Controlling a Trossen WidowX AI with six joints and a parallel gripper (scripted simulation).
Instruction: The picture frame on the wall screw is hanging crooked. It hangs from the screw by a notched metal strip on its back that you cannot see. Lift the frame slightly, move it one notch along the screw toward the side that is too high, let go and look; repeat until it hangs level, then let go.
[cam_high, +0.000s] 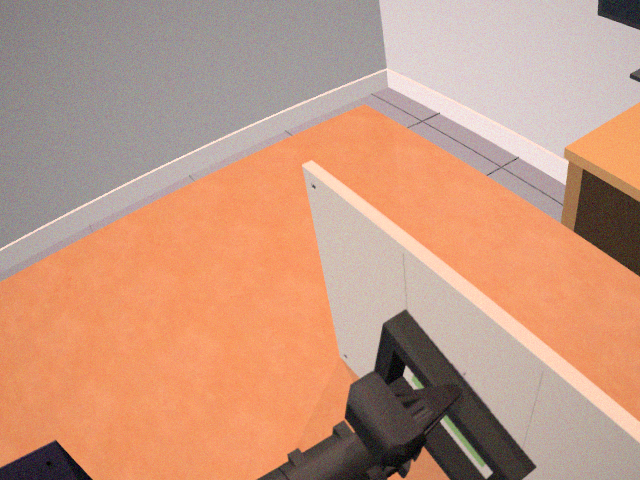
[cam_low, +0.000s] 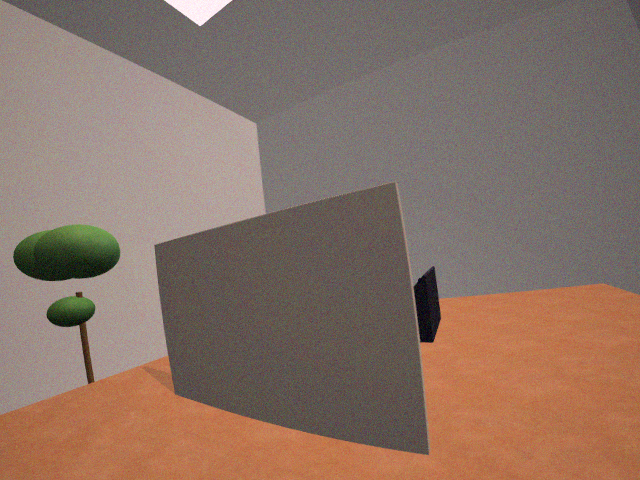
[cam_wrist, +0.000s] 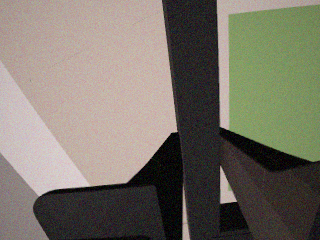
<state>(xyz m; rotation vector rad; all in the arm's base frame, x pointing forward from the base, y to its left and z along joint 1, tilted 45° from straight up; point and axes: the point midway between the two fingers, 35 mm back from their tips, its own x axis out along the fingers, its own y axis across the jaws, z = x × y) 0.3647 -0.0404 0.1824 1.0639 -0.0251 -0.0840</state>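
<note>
My gripper tip is now 1 cm short of the picture frame, 1 cm to the right of it and 5 cm above it. Round my gripper tip: wall panel 2 cm ahead, 1 cm to the left, 6 cm below.
</note>
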